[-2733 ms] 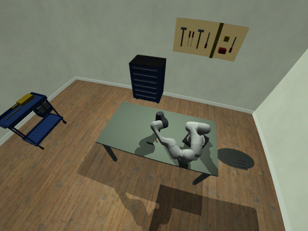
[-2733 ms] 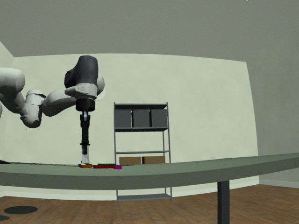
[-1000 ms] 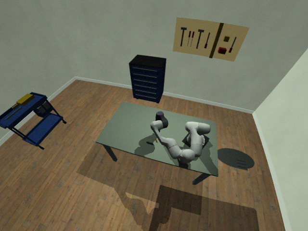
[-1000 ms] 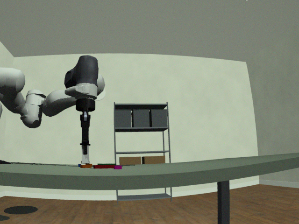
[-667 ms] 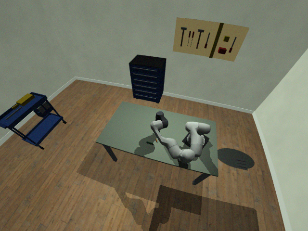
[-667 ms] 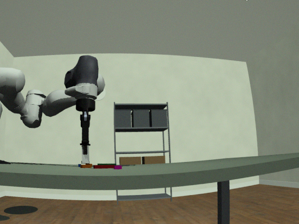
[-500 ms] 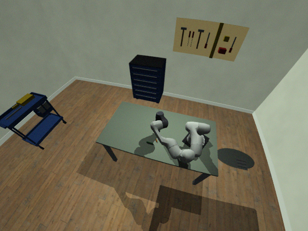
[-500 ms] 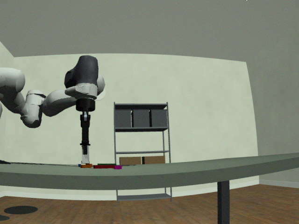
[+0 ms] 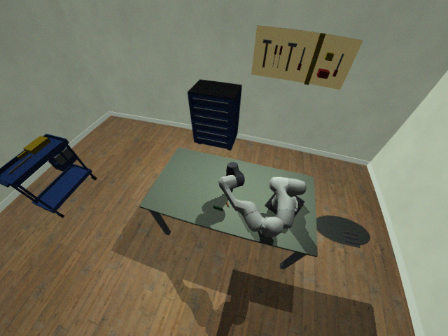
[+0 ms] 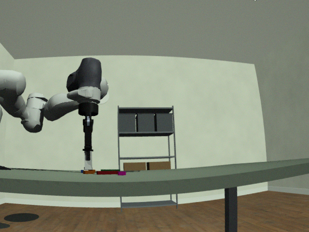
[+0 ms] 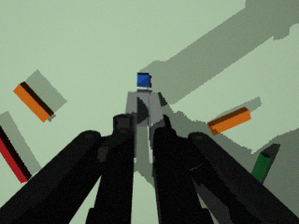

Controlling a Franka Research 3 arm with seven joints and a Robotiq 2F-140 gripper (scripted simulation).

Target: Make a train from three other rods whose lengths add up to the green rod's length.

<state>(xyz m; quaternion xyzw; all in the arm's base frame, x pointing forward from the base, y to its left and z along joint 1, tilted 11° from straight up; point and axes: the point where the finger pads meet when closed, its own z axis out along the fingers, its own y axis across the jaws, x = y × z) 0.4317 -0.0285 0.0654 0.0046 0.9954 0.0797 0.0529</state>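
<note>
Now: the blue rod 20 mm behind my hand and 40 mm below it. Round my hand: grey rod: 30 mm below; green rod: 90 mm ahead, 130 mm to the left, 40 mm below; red rod: 60 mm ahead, 140 mm to the right, 40 mm below.
</note>
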